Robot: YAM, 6 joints.
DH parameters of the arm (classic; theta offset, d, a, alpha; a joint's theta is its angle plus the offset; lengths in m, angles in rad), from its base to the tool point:
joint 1: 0 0.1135 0.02 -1.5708
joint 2: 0 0 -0.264 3.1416
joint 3: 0.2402 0 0.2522 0
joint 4: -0.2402 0 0.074 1.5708
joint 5: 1.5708 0 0 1.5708
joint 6: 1.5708 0.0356 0 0
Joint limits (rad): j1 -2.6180..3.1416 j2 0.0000..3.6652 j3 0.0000..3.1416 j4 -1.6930..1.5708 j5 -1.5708..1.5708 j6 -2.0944..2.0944
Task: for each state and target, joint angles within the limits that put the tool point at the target. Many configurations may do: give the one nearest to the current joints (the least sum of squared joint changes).
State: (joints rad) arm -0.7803 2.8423 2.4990 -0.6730 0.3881 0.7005
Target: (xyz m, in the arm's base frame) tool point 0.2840 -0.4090 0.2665
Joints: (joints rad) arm -0.9347 2.3224 2.2964 -1.0452 0.4195 0.7005
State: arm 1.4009 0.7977 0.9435 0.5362 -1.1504 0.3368
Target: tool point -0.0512 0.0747 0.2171
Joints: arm 1.7691 0.1795 0.0657 0.4400 -1.4876 0.3368
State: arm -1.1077 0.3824 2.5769 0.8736 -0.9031 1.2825
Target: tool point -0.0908 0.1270 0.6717
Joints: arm -0.7779 0.9816 2.2458 0.7732 -0.8503 1.2825
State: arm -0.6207 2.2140 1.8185 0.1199 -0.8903 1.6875
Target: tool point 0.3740 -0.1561 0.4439
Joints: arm -0.4674 1.7449 1.7541 0.0773 -0.9593 1.6875
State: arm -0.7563 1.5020 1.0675 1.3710 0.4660 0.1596
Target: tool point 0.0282 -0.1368 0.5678
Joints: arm -1.2334 1.1645 1.3652 1.4212 0.5522 0.1596
